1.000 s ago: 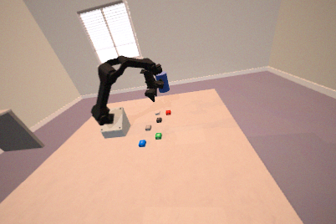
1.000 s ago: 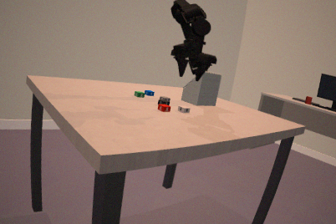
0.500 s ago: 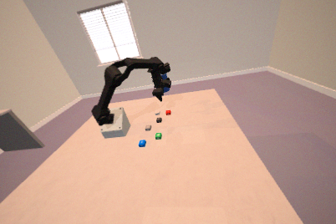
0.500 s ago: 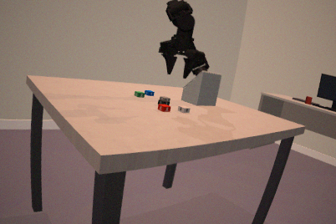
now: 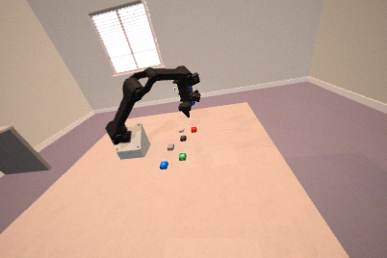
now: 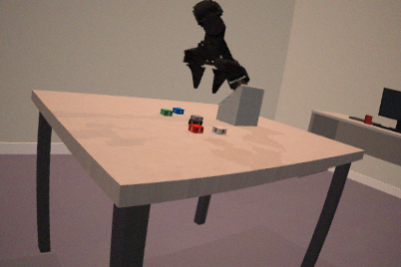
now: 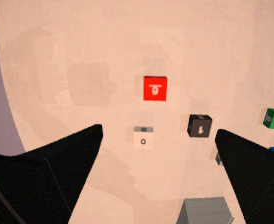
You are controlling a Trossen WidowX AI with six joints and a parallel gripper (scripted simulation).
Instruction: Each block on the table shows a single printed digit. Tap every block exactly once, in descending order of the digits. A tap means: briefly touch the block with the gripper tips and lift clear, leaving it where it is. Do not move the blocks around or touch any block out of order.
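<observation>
The green block is 3 cm behind my gripper tip, 22 cm to the right of it and 12 cm below it. The rest, counted from my gripper tip: red block (12 cm below); white block (8 cm behind, 1 cm to the left, 12 cm below); black block (5 cm behind, 8 cm to the right, 12 cm below).
</observation>
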